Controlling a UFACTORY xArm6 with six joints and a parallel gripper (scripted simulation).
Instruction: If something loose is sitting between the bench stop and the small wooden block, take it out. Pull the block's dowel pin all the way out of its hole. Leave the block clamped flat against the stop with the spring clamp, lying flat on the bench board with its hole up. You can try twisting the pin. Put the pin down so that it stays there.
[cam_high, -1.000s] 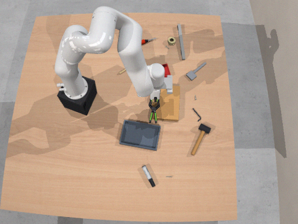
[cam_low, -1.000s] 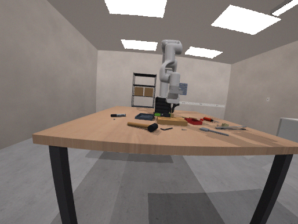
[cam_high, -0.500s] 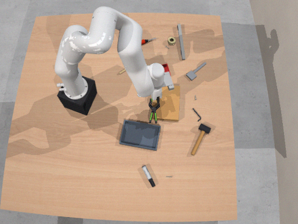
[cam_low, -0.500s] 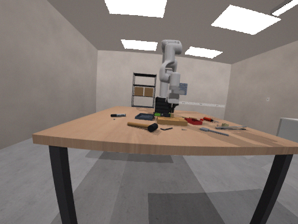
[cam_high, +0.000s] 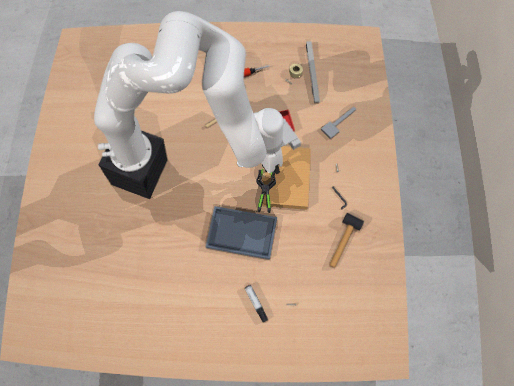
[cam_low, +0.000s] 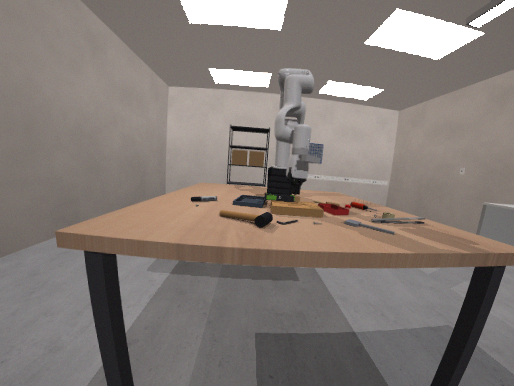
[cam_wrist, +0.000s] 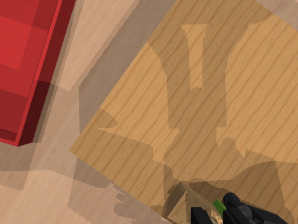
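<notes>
Now: the dowel pin 2 cm below my hand. From my hand the other things lie so: small wooden block (5 cm below); red tray (17 cm to the left, 8 cm below, 4 cm ahead); dark grey tray (18 cm to the right, 11 cm behind, 8 cm below).
</notes>
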